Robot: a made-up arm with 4 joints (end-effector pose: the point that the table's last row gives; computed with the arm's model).
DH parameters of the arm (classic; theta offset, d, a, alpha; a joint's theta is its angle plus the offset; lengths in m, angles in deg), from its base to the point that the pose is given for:
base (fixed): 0 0.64 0.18 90
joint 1: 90 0.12 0.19 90
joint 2: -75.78 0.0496 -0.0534 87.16
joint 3: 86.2 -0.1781 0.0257 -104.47
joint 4: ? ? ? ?
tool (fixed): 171.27 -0.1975 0 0
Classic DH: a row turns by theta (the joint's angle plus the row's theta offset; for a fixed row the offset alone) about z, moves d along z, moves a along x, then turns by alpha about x.
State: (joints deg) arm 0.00 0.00 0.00 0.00
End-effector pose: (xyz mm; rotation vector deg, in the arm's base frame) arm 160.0 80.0 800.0 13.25 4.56 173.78
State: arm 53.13 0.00 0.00 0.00
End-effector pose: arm 40.0 80.0 720.0 -65.61 0.23 160.73
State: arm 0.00 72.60 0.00 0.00
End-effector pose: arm 160.0 -31.6 1011.9 -16.21 101.96 -146.72
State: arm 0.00 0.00 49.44 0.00
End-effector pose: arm 367.7 50.2 803.1 25.96 -3.21 124.62
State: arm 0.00 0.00 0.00 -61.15
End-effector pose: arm 31.6 74.6 959.9 100.35 12.93 143.99
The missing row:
joint 4: -12.65 -0.3054 -0.0408 -91.66
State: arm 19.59 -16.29 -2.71 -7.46
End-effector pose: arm 89.3 60.7 730.3 -6.71 28.62 168.97
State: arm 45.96 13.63 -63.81 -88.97
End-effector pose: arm -245.4 -269.3 625.2 -24.71 -80.58 -137.64
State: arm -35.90 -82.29 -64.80 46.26
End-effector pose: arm 91.6 -152.5 750.1 -28.59 -24.39 -84.33
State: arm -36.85 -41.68 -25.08 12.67
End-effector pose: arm 141.9 -30.2 714.9 -40.22 -44.09 -133.91
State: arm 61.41 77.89 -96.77 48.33
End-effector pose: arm -95.1 -32.5 555.2 107.27 46.55 12.17
